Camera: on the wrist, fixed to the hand. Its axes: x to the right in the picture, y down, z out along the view.
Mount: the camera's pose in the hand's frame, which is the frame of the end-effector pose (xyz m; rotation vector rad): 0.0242 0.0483 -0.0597 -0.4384 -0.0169 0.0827
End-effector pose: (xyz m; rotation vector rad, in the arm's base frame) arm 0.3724 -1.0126 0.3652 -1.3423 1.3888 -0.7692
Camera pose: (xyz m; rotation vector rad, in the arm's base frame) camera 0.3042 -1.0391 0.3316 -1.6056 1.6502 -0.4076
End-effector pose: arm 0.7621 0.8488 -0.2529 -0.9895 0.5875 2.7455
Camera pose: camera 0.7644 0.7806 -0.2956 1.0038 -0.0151 -2.9180
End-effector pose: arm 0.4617 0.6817 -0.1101 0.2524 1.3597 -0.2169
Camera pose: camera 0.4251 0.7456 -0.1426 -0.0609 1.3410 0.1492
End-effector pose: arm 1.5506 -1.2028 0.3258 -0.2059 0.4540 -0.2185
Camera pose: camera 1.5525 -1.1716 0.2516 -0.6163 0.4889 -0.0331
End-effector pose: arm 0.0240 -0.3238 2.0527 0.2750 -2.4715 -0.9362
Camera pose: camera 0.0322 -0.3301 2.1325 0.0161 -2.1979 -1.4093
